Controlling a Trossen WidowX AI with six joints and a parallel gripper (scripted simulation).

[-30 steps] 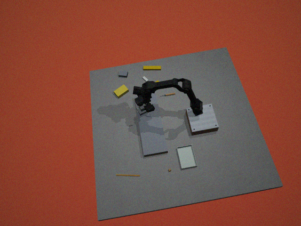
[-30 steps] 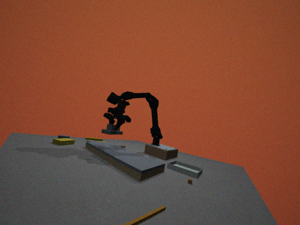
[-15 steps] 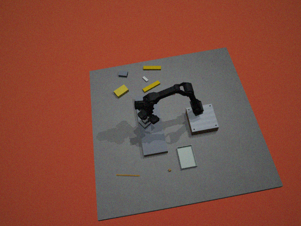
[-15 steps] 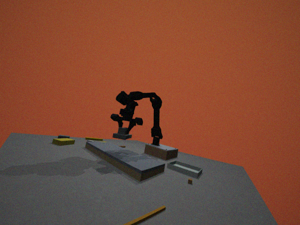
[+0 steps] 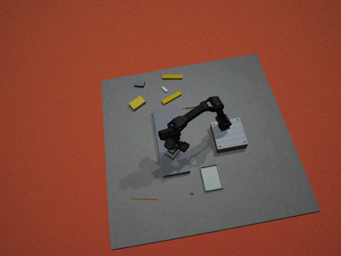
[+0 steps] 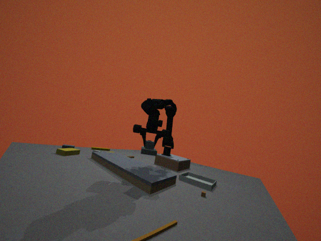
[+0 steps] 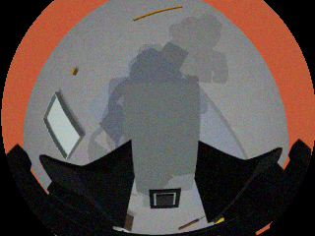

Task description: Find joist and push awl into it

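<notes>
My gripper tip is now 2 cm past the stud finder, 1 cm to the left of it and 2 cm below it. From my gripper tip the other things lie so: thin orange rod 28 cm ahead, 20 cm to the left, 14 cm below; orange cube 2 cm behind, 27 cm to the left, 14 cm below; tray 17 cm behind, 23 cm to the left, 13 cm below.
</notes>
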